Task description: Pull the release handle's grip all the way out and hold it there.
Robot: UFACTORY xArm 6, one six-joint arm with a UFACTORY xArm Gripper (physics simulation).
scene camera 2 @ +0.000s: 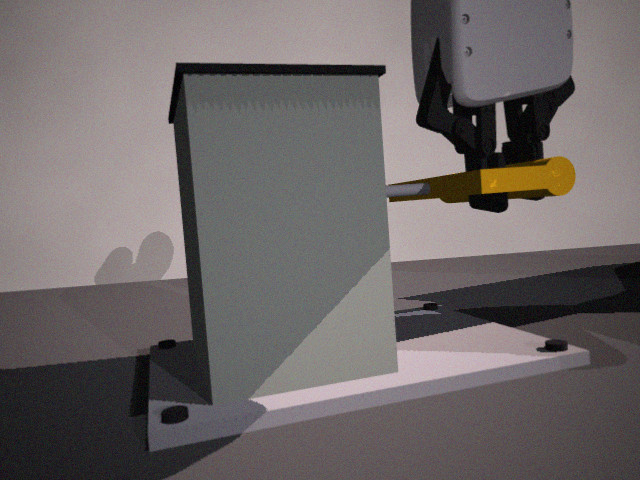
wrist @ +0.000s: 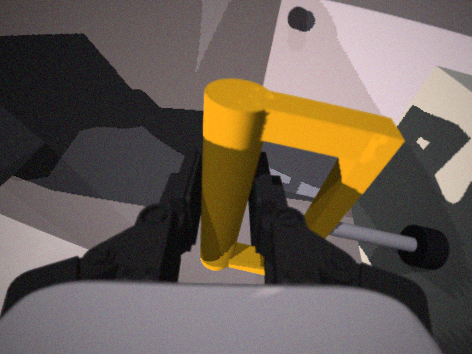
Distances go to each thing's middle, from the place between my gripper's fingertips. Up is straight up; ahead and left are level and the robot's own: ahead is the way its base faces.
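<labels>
Pale base plate point(scene camera 2: 439, 350): 9 cm below my hand, 12 cm ahead of it, 4 cm to the left of it.
</labels>
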